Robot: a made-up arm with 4 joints.
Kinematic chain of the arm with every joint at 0, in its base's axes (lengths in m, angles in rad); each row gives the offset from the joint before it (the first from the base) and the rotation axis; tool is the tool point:
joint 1: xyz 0 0 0.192 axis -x
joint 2: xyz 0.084 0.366 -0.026 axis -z
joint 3: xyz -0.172 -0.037 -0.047 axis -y
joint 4: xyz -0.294 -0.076 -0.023 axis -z
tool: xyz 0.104 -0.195 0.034
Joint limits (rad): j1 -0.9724..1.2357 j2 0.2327..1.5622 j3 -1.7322..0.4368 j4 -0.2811..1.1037
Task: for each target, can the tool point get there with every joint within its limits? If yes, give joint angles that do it. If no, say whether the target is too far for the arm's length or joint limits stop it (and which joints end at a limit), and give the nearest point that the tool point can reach.
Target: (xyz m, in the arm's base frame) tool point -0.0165 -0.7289 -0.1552
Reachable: no: joint limits stop it (at a limit: joint 1, joint 2, joint 3) | nearest point -0.3148 -0.0813 0.0041 | short by 0.731 m
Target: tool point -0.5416 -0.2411 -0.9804
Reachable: no: too far | nearest point -0.3494 0.0433 -0.6660 | short by 0.466 m
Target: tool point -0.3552 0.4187 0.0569
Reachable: yes | joints 0.6043 0.9544 -0.9577 0.2266
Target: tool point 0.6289 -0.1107 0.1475
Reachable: no: joint limits stop it (at a limit: joint 1, joint 2, joint 3) | nearest point -0.1077 -0.1166 0.3561 | short by 0.766 m
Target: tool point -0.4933 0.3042 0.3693
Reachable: yes | joints -0.2513 0.5548 -0.4755 0.7366
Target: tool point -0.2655 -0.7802 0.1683
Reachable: no: joint limits stop it (at a limit: joint 1, joint 2) | nearest point -0.1422 -0.2104 0.4601 | short by 0.652 m
